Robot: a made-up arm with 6 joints. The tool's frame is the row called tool.
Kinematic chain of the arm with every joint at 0, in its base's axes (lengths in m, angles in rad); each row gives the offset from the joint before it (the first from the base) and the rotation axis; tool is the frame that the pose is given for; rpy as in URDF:
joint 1: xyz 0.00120 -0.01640 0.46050 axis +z
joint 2: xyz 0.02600 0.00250 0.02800 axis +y
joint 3: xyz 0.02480 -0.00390 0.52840 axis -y
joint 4: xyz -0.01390 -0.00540 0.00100 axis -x
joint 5: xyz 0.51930 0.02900 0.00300 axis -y
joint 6: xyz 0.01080 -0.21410 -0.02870 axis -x
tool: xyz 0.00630 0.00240 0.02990 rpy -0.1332 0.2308 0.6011
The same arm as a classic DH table. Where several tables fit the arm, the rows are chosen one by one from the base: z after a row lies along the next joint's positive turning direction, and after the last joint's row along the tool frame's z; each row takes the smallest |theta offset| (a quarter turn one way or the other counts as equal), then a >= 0, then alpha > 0; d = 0 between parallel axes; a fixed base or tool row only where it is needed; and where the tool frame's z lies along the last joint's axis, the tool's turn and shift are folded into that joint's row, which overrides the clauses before.
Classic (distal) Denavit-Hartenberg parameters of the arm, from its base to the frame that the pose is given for. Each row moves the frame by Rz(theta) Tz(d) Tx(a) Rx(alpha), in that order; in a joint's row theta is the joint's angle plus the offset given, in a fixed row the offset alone. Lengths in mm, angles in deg.
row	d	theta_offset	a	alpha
base (fixed)	0.0	-85.82	16.4	0.00
joint 1	488.5	85.82	26.0	-90.00
joint 2	0.0	-87.31	529.0	180.00
joint 3	6.8	2.69	1.0	-90.00
joint 4	-505.4	0.00	3.0	90.00
joint 5	185.1	0.00	-28.7	-90.00
joint 6	-13.8	-76.16	4.8	-96.42
tool (fixed)	29.8	126.11	0.0	0.00

